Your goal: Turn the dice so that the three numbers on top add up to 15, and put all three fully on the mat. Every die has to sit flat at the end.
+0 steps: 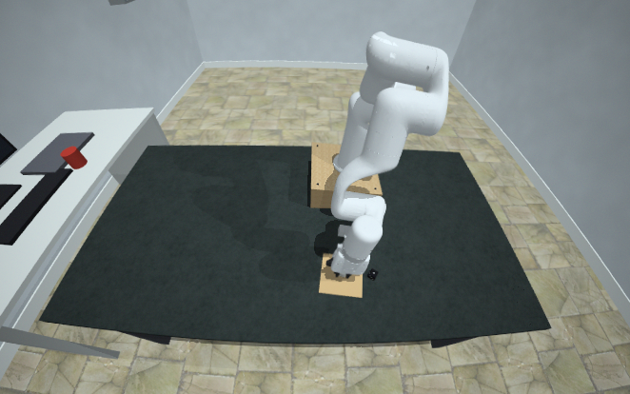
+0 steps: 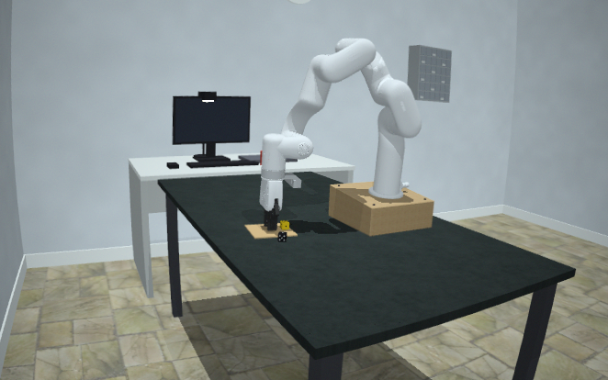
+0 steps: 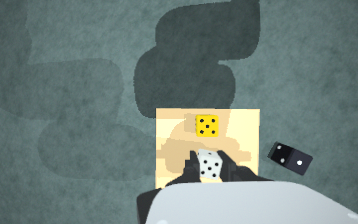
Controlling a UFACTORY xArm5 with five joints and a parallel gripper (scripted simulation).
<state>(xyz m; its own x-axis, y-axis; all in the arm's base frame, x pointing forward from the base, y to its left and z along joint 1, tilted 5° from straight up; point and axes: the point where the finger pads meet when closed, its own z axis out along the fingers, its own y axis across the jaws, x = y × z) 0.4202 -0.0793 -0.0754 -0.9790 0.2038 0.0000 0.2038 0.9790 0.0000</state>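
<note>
Now: the white die 10 mm below my hand. Also, from my hand: black die (100 mm to the left, 20 mm below, 10 mm ahead); tan mat (30 mm below); yellow die (50 mm behind, 10 mm to the left, 10 mm below).
</note>
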